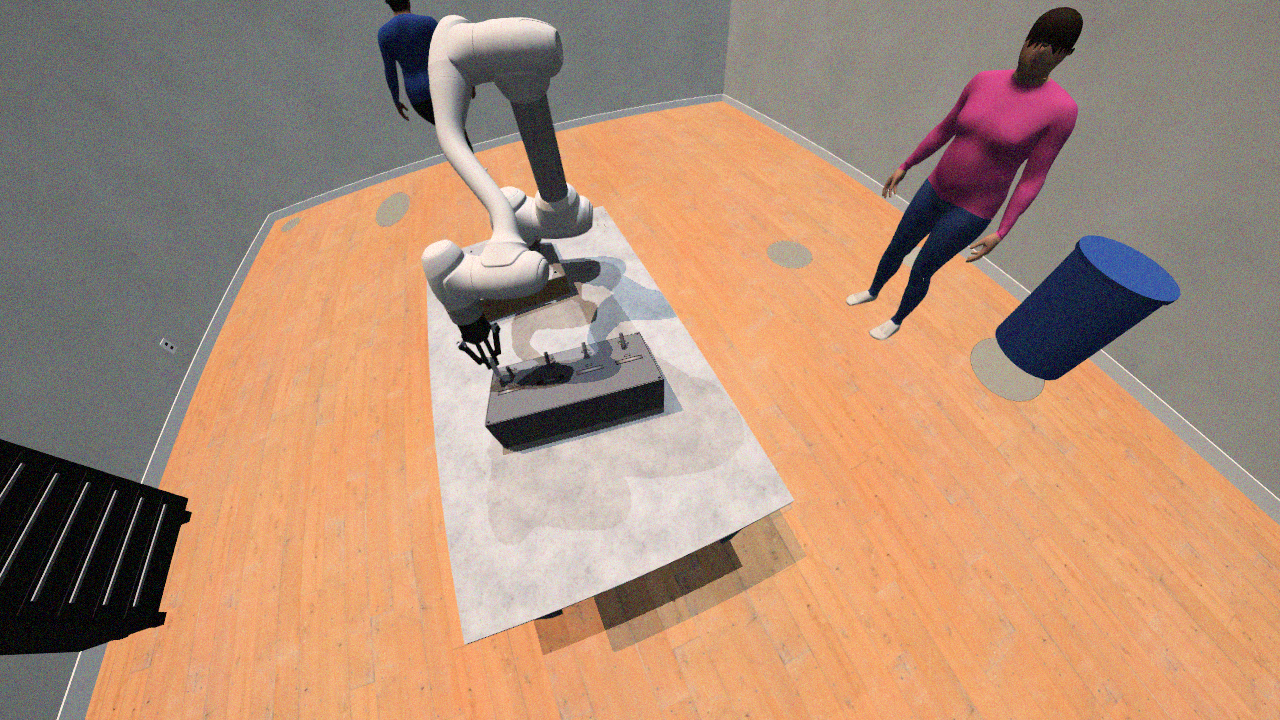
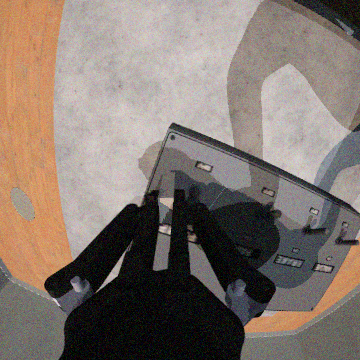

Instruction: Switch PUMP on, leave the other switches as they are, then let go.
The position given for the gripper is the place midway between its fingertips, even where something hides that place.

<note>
In view: the gripper (image 1: 497,373) and a grey switch box (image 2: 235,186).
The gripper is seen too in image 2 (image 2: 169,182).
</note>
